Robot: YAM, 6 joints.
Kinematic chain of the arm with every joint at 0, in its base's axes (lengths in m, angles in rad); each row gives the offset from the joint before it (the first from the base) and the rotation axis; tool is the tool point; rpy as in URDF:
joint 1: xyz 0 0 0.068 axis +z
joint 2: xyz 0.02 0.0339 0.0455 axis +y
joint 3: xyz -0.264 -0.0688 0 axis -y
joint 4: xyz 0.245 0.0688 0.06 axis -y
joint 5: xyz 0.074 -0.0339 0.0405 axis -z
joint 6: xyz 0.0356 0 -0.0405 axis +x
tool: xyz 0 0 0 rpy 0 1.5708 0
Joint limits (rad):
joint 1: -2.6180..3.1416
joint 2: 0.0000..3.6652
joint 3: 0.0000..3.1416
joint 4: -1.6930..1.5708
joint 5: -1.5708..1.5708
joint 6: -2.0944..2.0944
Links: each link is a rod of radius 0.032 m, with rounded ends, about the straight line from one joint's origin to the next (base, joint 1, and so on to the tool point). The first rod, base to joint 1, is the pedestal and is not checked.
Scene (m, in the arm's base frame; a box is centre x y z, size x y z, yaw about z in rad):
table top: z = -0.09
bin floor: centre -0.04 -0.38 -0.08 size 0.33 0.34 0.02 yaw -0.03
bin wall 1: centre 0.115 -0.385 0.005 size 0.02 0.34 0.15 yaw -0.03
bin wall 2: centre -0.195 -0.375 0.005 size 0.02 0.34 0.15 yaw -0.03
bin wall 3: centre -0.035 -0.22 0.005 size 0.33 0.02 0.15 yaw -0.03
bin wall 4: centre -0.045 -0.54 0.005 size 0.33 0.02 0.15 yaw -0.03
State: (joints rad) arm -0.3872 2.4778 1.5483 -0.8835 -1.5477 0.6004
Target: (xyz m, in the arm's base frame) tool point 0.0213 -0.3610 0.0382
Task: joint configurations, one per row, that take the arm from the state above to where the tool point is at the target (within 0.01 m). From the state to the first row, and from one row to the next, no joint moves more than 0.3 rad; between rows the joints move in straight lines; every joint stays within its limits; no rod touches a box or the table.
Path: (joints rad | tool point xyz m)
1: -0.6670 2.3294 1.5414 -0.8235 -1.5523 0.4555 | 0.3472 -0.2281 0.0991
2: -0.9469 2.1809 1.5345 -0.7635 -1.5569 0.3106 | 0.2713 -0.3159 0.1567
3: -1.2267 2.0325 1.5276 -0.7035 -1.5616 0.1656 | 0.1709 -0.3715 0.2144
4: -1.5066 1.8841 1.5208 -0.6434 -1.5662 0.0207 | 0.0606 -0.3883 0.2710
5: -1.7864 1.7356 1.5139 -0.5834 -1.5708 -0.1242 | -0.0437 -0.3659 0.3252
6: -1.7277 1.9625 1.4650 -0.7090 -1.5614 0.1173 | -0.0260 -0.3920 0.2239
7: -1.6691 2.1895 1.4162 -0.8345 -1.5519 0.3589 | -0.0026 -0.3892 0.1257
8: -1.6104 2.4164 1.3674 -0.9600 -1.5425 0.6004 | 0.0213 -0.3610 0.0382

